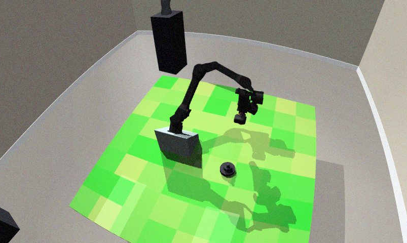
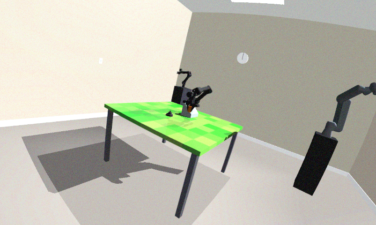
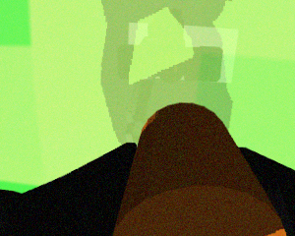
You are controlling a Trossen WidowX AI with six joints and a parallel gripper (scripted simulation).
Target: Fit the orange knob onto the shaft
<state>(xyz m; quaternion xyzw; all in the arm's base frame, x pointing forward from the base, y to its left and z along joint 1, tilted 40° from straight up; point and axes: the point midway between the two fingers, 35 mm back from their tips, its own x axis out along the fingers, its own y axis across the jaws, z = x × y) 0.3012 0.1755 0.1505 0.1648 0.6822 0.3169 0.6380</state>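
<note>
My gripper tip is 25 cm to the left of the round pedestal, 11 cm above it and 3 cm short of it. From my gripper tip the other things lie so: orange knob 2 cm above.
</note>
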